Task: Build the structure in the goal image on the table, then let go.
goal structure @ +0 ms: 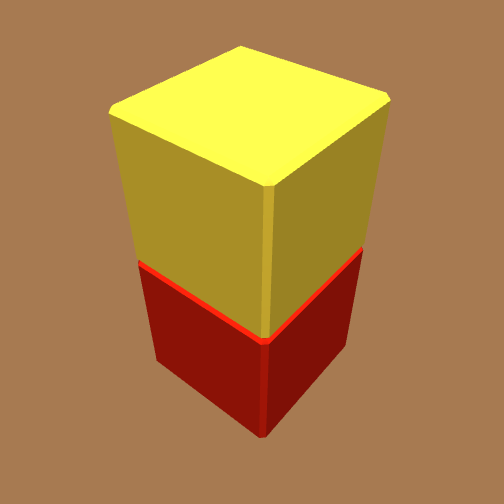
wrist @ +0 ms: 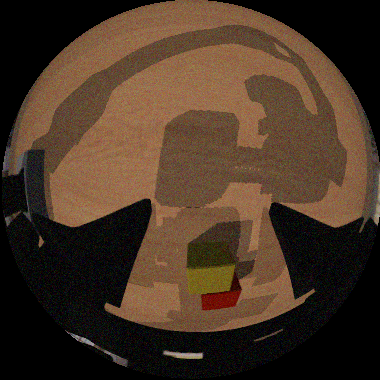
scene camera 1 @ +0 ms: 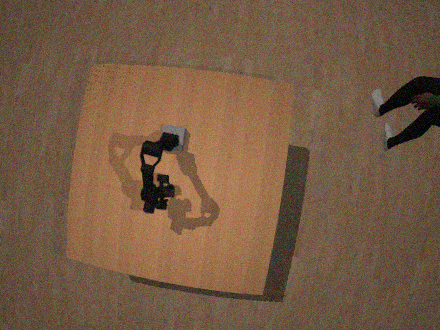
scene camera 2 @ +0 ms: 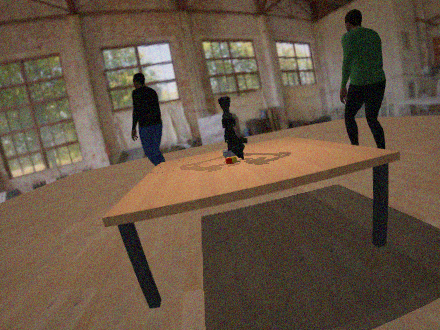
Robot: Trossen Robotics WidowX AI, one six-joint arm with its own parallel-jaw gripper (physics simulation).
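Places are measured from the arm's base along level axes (x right, y up, z back), in centimetres.
Where they show: gripper, fingertip midpoint: (wrist: 214, 207) (scene camera 2: 241, 158); arm's base, origin of the base link: (wrist: 21, 191) (scene camera 1: 172, 140).
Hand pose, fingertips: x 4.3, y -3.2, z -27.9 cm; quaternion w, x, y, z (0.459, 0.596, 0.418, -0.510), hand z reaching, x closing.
Note:
Things, the pixels of their top centre, and the offset from my fingertips. Level surfaces: height alone.
- yellow block, middle of its top: (wrist: 210, 281) (scene camera 2: 233, 157) dx +5.0, dy +2.2, dz +0.7 cm
- red block, middle of its top: (wrist: 220, 301) (scene camera 2: 228, 158) dx +8.5, dy +2.2, dz -0.2 cm
- wooden table, its level: dy -1.1 cm
A yellow block (scene camera 2: 234, 159) (wrist: 210, 279) and a red block (scene camera 2: 229, 161) (wrist: 219, 301) are close together on the table. In scene camera 2 they show side by side, red at the left. In the wrist view the yellow block partly covers the red one; whether they touch is unclear. My gripper (scene camera 1: 162, 191) (wrist: 214, 207) is open and empty, its dark fingers wide apart. In the wrist view the blocks show between the two fingers, low in the picture. I cannot make out the blocks in scene camera 1.
A grey box-like thing (scene camera 1: 180, 133) (scene camera 2: 228, 153) (wrist: 35, 185) is at the arm's base end on the wooden table (scene camera 1: 235, 150) (scene camera 2: 180, 185). The arm's shadows fall across the table. Two people, one in black (scene camera 2: 146, 107) and one in green (scene camera 2: 364, 57), stand beyond the table.

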